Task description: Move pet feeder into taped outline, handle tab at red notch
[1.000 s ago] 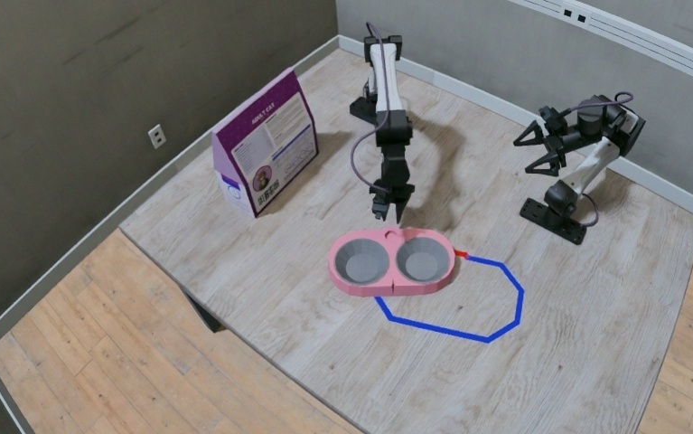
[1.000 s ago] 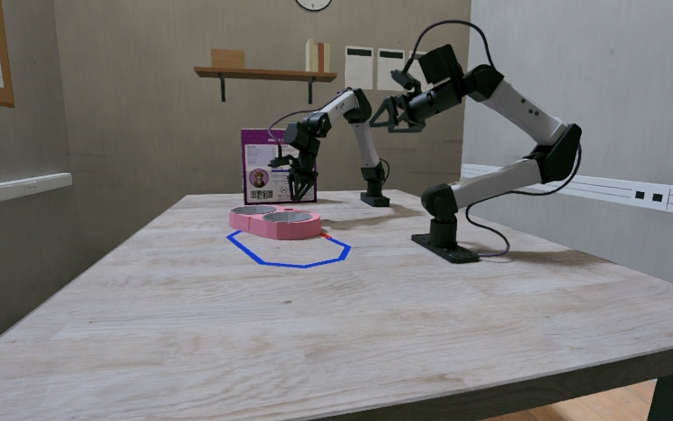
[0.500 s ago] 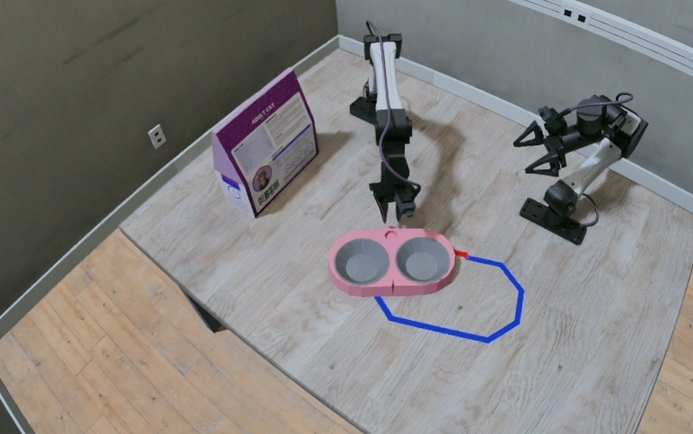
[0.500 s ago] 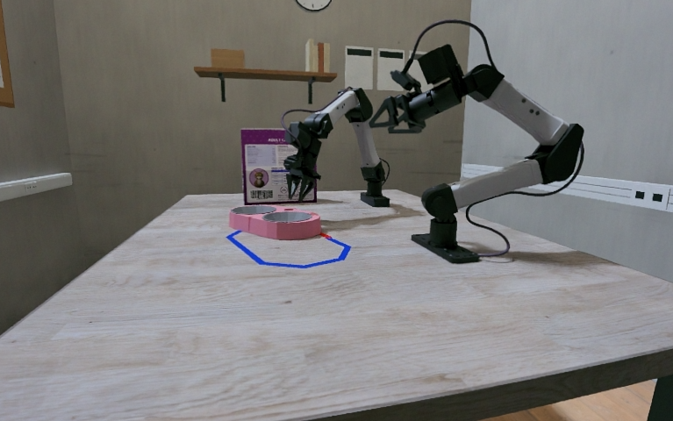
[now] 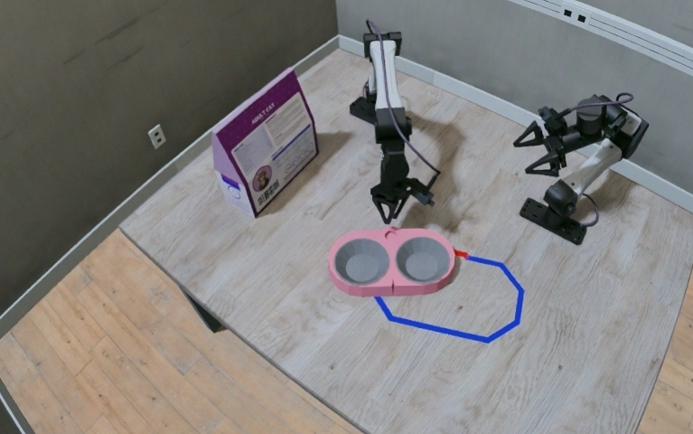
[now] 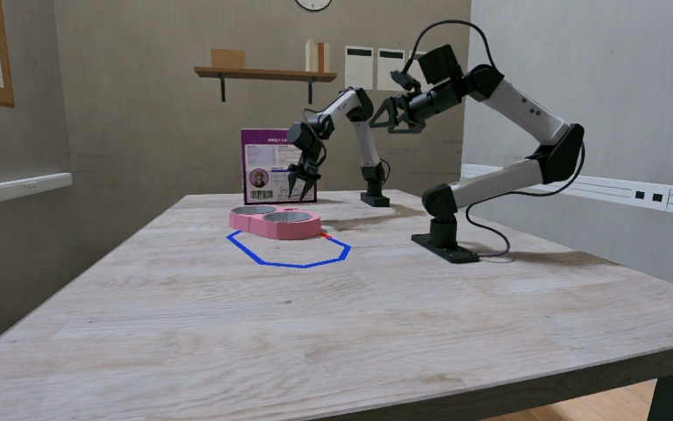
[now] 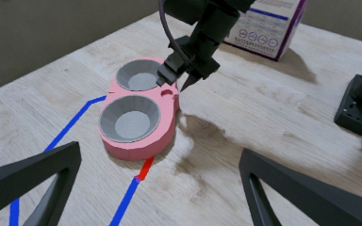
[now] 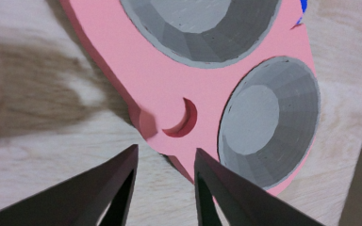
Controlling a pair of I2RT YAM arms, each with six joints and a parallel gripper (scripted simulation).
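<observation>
The pink pet feeder lies 7 cm below my right hand, 6 cm to the left of it and 6 cm ahead of it. Round my right hand: blue taped outline: 22 cm to the left, 8 cm below, 3 cm ahead; then purple cat food bag: 41 cm to the right, 7 cm above, 6 cm ahead.
</observation>
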